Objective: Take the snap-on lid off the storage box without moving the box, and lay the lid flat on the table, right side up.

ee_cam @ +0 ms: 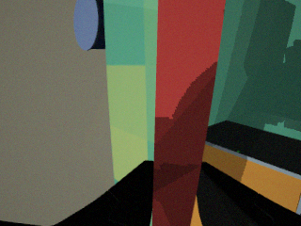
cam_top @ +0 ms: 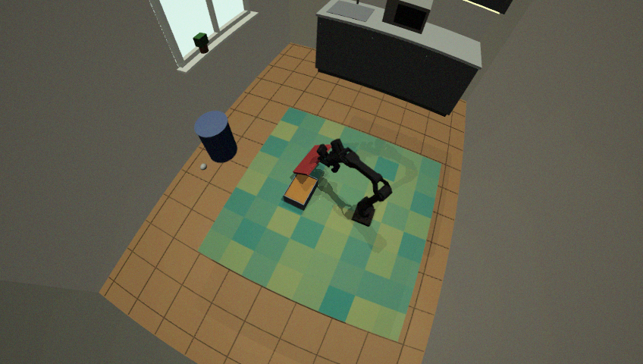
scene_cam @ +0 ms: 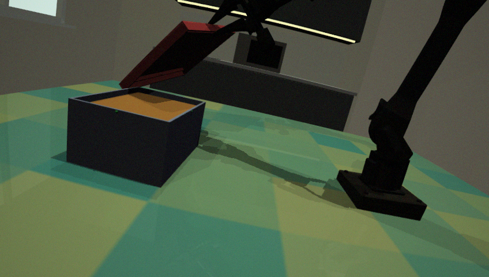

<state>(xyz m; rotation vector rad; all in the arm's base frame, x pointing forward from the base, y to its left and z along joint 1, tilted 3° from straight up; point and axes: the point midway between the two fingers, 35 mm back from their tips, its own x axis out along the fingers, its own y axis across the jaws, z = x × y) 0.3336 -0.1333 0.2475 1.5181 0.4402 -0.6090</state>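
Right now my gripper tip is 60 mm above the red lid, 50 mm short of it and 20 mm to the left of it. Also, from my gripper tip: storage box (180 mm below, 140 mm to the left, 60 mm ahead).
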